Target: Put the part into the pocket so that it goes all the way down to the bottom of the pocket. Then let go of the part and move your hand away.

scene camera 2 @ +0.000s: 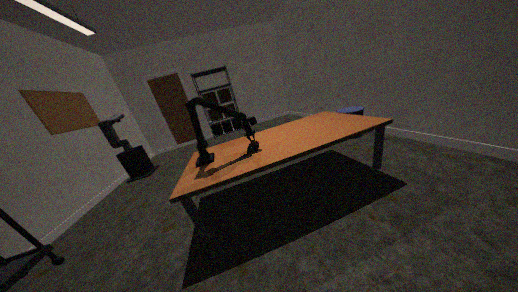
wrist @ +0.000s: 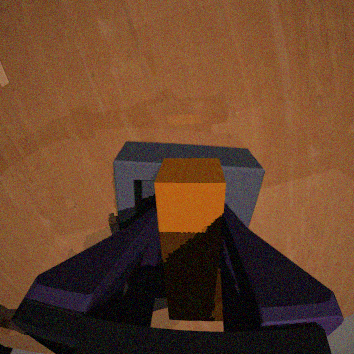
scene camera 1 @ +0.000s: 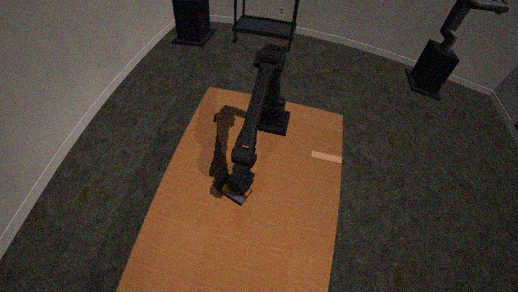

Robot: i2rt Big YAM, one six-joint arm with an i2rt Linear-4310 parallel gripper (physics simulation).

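Frame: origin at the arm's base, x ahead, y left, z up, level; centimetres.
Where they show: gripper, fingertip midpoint: (wrist: 191,211) (scene camera 1: 242,192); arm's base, origin of the base link: (scene camera 2: 205,157) (scene camera 1: 274,119).
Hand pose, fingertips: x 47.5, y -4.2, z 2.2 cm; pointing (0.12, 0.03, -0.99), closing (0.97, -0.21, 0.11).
Each offset is from my fingertips to the top centre of the thing. "pt": to the spot under its first point. Level surfaces: height alone.
The orange part {dx +0.8, dy -3.0, dz +2.7 cm} (wrist: 190,206) (scene camera 1: 247,193) is a long block. My gripper (wrist: 191,211) (scene camera 1: 239,188) (scene camera 2: 253,143) is shut on it, one finger on each side. The blue-grey block with the pocket {pt dx +3.3, dy -0.3, dz -1.5 cm} (wrist: 243,187) (scene camera 1: 239,199) lies on the table right below the part. In the wrist view the part covers the middle of this block and overlaps its far rim; a dark strip of the pocket opening shows left of the part. The part's underside is hidden, so I cannot tell whether any of it is inside the pocket. In scene camera 2 this area is small and dark.
The wooden table {dz -5.1 cm} (scene camera 1: 280,235) (scene camera 2: 310,131) carries the arm's base (scene camera 1: 274,122) (scene camera 2: 204,159). A pale strip (scene camera 1: 326,157) lies near the table's right edge in scene camera 1. A shelf rack, dark pedestals and another arm stand on the floor away from the table.
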